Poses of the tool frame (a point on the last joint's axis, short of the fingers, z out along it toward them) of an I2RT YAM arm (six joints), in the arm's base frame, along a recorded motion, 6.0 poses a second.
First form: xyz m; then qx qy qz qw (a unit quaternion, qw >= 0).
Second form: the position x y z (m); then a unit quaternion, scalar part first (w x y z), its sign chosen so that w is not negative. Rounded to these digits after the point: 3 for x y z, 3 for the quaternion.
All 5 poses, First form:
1: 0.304, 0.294, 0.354, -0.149, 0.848, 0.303, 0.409
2: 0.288, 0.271, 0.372, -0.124, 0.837, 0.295, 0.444
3: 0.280, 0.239, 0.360, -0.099, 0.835, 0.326, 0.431
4: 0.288, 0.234, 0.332, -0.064, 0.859, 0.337, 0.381
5: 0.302, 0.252, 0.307, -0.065, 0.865, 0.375, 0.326
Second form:
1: 0.304, 0.294, 0.354, 0.409, -0.149, 0.848, 0.303
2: 0.288, 0.271, 0.372, 0.444, -0.124, 0.837, 0.295
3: 0.280, 0.239, 0.360, 0.431, -0.099, 0.835, 0.326
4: 0.288, 0.234, 0.332, 0.381, -0.064, 0.859, 0.337
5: 0.302, 0.252, 0.307, 0.326, -0.065, 0.865, 0.375
